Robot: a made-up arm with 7 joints. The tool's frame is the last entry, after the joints. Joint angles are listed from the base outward.
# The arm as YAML. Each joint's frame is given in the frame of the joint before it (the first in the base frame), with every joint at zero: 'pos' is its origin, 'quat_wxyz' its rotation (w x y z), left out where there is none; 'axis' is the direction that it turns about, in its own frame. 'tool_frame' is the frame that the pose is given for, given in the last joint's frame.
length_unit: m
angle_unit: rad
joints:
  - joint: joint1
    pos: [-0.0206, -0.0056, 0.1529]
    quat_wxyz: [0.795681, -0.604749, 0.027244, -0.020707]
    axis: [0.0, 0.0, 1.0]
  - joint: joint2
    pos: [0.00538, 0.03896, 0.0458]
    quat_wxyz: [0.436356, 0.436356, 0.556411, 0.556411]
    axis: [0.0, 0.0, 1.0]
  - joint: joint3
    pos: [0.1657, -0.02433, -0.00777]
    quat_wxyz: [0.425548, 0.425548, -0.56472, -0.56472]
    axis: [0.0, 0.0, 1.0]
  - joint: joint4
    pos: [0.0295, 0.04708, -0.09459]
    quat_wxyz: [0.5, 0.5, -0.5, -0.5]
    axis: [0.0, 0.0, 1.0]
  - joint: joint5
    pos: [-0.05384, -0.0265, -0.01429]
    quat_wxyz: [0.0, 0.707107, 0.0, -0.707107]
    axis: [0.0, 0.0, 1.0]
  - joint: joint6
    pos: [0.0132, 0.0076, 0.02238]
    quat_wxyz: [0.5, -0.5, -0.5, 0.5]
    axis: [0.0, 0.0, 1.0]
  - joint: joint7
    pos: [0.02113, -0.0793, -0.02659]
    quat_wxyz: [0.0, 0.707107, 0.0, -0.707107]
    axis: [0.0, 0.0, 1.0]
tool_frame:
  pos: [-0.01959, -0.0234, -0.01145]
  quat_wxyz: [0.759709, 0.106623, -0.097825, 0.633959]
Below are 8 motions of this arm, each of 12 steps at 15 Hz.
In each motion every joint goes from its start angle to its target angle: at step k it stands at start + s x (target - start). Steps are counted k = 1, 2, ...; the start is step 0. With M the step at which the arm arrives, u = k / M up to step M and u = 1 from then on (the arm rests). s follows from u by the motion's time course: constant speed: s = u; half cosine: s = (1 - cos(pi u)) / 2; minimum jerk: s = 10 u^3 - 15 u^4 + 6 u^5.
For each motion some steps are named. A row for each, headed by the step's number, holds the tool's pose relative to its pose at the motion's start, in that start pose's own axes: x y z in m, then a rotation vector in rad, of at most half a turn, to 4 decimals.
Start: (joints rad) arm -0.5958 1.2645 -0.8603 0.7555 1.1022 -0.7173 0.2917
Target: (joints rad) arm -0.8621 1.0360 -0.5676 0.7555 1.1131 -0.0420 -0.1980
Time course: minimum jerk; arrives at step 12
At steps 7, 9, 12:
7: 0.0067 0.0849 -0.0562 -0.1051 0.5422 0.0464
9: 0.0011 0.1151 -0.0715 -0.2222 0.7134 0.0901
12: -0.0022 0.1274 -0.0770 -0.2835 0.7779 0.1130

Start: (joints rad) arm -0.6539 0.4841 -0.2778 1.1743 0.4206 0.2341 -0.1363
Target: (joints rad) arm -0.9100 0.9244 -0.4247 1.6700 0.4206 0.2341 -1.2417
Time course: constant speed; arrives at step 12
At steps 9, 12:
9: -0.0758 0.1297 -0.0664 -0.3973 0.3428 -0.5173
12: -0.1145 0.1589 -0.0877 -0.6288 0.3881 -0.6467

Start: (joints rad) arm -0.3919 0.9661 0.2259 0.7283 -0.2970 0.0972 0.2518
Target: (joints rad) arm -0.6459 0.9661 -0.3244 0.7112 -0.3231 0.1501 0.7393
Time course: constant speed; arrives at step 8
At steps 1, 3, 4, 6, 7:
1: 0.0015 -0.0101 0.0042 0.0332 -0.0093 0.0096
3: 0.0038 -0.0287 0.0123 0.1023 -0.0351 0.0321
4: 0.0045 -0.0372 0.0162 0.1379 -0.0516 0.0450
6: 0.0056 -0.0527 0.0233 0.2105 -0.0917 0.0744
7: 0.0060 -0.0596 0.0265 0.2472 -0.1154 0.0910

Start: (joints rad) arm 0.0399 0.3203 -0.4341 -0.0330 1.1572 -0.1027 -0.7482
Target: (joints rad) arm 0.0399 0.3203 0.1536 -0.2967 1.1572 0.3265 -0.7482
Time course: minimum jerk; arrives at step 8
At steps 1, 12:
1: -0.0016 0.0007 -0.0017 -0.0079 0.0095 0.0099
12: -0.1232 -0.0011 -0.0757 -0.4916 0.5671 0.6316

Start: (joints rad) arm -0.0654 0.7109 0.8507 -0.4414 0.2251 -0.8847 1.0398
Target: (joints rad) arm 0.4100 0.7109 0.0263 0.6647 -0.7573 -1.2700 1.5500
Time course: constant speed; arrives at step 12
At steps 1, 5, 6, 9, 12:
1: -0.0133 0.0056 0.0172 -0.0249 0.1532 0.0490
5: -0.0462 0.0455 0.0919 0.0878 0.7370 0.1980
6: -0.0493 0.0593 0.1103 0.1663 0.8625 0.2180
9: -0.0474 0.1081 0.1614 0.4984 1.1460 0.2222
12: -0.0294 0.1659 0.2037 0.9140 1.2418 0.1350

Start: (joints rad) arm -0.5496 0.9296 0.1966 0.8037 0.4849 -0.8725 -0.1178
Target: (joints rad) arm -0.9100 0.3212 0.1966 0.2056 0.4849 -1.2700 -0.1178
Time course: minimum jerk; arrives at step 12
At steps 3, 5, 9, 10, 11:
3: 0.0298 -0.0020 0.0103 0.0217 -0.1281 0.0562
5: 0.0955 0.0011 0.0435 0.0900 -0.4233 0.1981
9: 0.2044 0.0376 0.1543 0.3299 -1.0461 0.5658
10: 0.2130 0.0438 0.1702 0.3674 -1.1173 0.6158
11: 0.2165 0.0466 0.1774 0.3847 -1.1485 0.6384

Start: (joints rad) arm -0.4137 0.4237 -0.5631 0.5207 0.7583 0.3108 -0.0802
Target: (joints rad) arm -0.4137 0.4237 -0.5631 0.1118 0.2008 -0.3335 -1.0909
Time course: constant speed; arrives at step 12
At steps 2, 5, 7, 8, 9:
2: 0.0119 0.0076 0.0129 -0.0811 -0.1892 -0.1234
5: 0.0264 0.0208 0.0365 -0.1337 -0.4874 -0.3094
7: 0.0329 0.0308 0.0548 -0.1208 -0.6885 -0.4303
8: 0.0348 0.0361 0.0647 -0.0997 -0.7878 -0.4888
9: 0.0358 0.0416 0.0749 -0.0688 -0.8853 -0.5455

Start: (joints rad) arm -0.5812 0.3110 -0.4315 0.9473 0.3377 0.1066 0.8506
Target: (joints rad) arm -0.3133 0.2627 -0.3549 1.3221 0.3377 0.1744 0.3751
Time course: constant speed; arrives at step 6
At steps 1, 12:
1: -0.0239 -0.0033 -0.0110 0.0055 0.0869 -0.1394
12: -0.1491 -0.0017 -0.0472 -0.0541 0.5656 -0.8143

